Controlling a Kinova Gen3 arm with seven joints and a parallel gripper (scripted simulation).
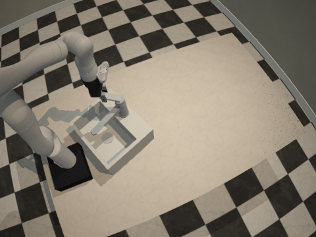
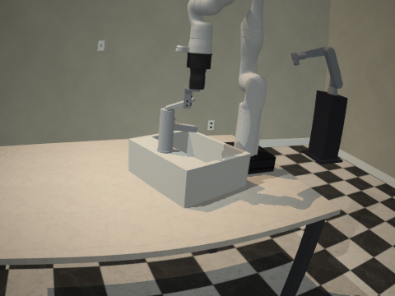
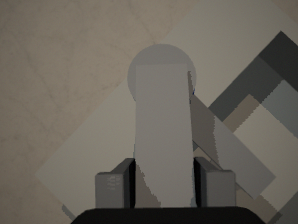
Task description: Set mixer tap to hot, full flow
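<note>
Now: the lever 2 cm ahead of my hand, 1 cm to the right of it and 1 cm below it. Round my hand: white sink basin 5 cm behind, 7 cm to the right, 26 cm below.
</note>
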